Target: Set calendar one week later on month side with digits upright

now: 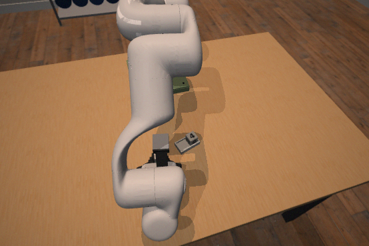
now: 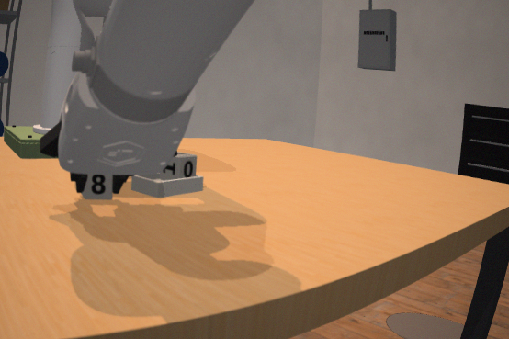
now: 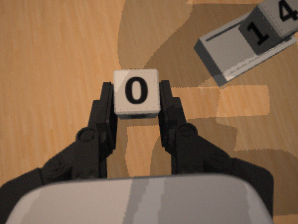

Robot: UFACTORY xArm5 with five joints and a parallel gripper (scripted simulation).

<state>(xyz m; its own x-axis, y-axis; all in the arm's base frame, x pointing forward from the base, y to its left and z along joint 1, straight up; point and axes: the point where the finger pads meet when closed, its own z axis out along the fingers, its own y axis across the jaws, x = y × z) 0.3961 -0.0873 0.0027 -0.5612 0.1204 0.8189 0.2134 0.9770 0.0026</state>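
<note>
The digit cube lies 20 mm behind my hand and 10 mm below it. Round my hand: tray: 40 mm behind, 110 mm to the left, 20 mm below.
</note>
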